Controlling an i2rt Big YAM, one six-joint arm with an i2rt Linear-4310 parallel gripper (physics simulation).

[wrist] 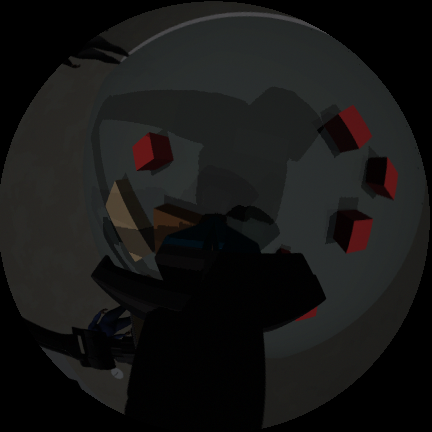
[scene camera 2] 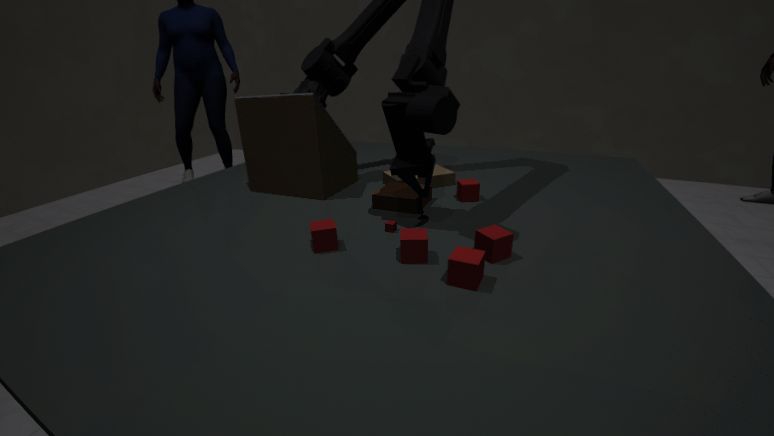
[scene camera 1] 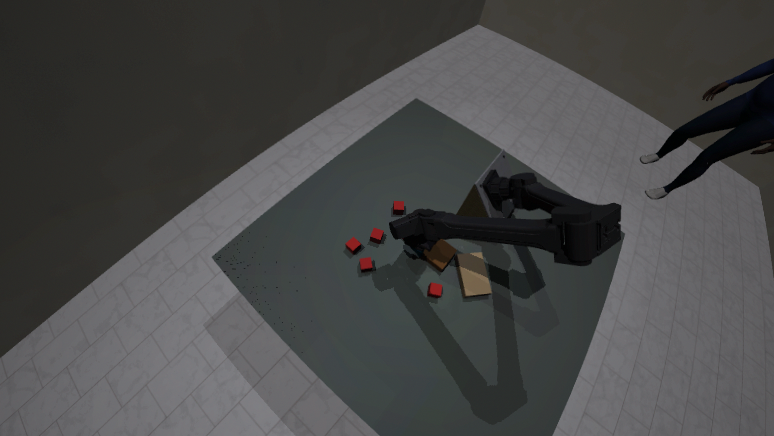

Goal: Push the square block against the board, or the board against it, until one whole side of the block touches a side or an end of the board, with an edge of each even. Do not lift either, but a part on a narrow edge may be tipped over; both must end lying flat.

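Places are measured from the arm's base along level axes (x ahead, y left, z up), in metres.
Where they show: gripper, between the fingertips: [wrist: 214, 221] [scene camera 2: 424, 196] [scene camera 1: 420, 255]; arm's base, origin of its link: [scene camera 2: 302, 115] [scene camera 1: 492, 188].
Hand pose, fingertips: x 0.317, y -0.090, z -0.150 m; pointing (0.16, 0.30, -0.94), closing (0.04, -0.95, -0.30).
Observation:
Each offset is from my fingertips to the centre of the thing.
A brown square block @(0.021 m down, 0.060 m back, 0.048 m left) [scene camera 1: 441, 253] [scene camera 2: 395, 195] [wrist: 174, 217] lies flat on the dark mat. A lighter tan board @(0.021 m down, 0.063 m back, 0.199 m left) [scene camera 1: 473, 274] [scene camera 2: 442, 174] [wrist: 120, 207] lies flat just beside it; one corner of the block is near the board's end, and the two stand at an angle. My gripper [scene camera 1: 412, 250] [scene camera 2: 422, 210] is shut with nothing in it. It stands low at the block's side away from the board, touching or nearly touching it. In the wrist view the fingers [wrist: 241, 219] are dark and hard to make out.
Several red cubes @(0.016 m down, 0.111 m ahead, 0.222 m right) [scene camera 1: 353, 245] @(0.016 m down, 0.074 m ahead, 0.110 m left) [scene camera 1: 435, 290] [scene camera 2: 465, 267] [wrist: 152, 151] lie scattered around the gripper, and a very small one @(0.028 m down, 0.040 m back, 0.093 m right) [scene camera 2: 390, 226] lies close to the block. A brown wedge-shaped stand [scene camera 2: 292, 144] is at the arm's base. A person in blue [scene camera 2: 191, 75] [scene camera 1: 720, 130] stands beyond the mat.

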